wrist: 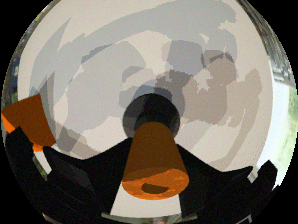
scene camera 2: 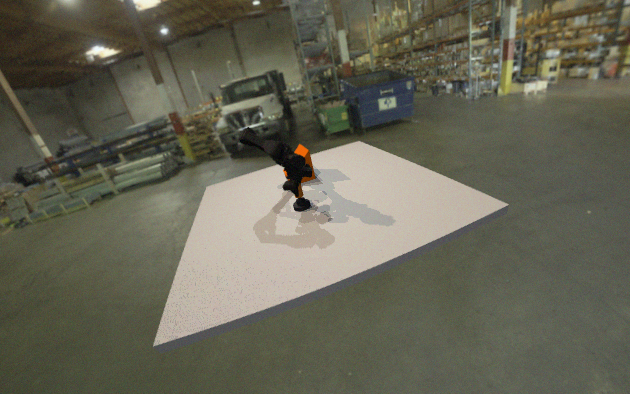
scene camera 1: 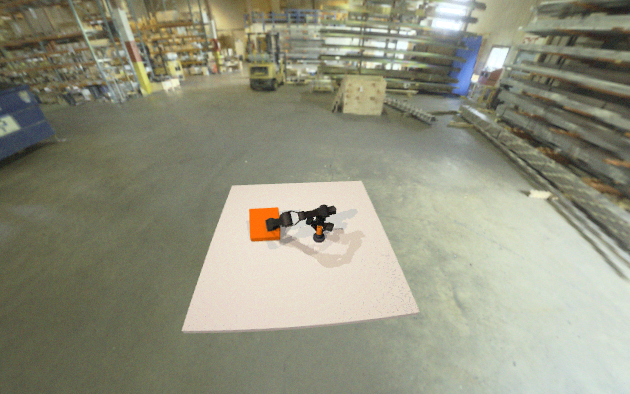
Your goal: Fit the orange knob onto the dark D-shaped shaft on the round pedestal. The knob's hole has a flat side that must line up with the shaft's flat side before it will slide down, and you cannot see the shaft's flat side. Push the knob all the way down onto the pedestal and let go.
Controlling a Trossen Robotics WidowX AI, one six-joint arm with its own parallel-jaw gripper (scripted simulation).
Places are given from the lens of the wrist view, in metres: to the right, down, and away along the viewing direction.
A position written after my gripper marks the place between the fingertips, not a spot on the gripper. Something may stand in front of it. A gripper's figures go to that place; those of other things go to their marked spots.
my gripper (wrist: 153,145): 0.00, 0.03, 0.10
orange knob (wrist: 155,170): 0.00, 0.03, 0.04
dark round pedestal (wrist: 149,107): 0.00, -0.01, 0.14
The marked spots on the dark round pedestal and the orange knob are 0.10 m apart.
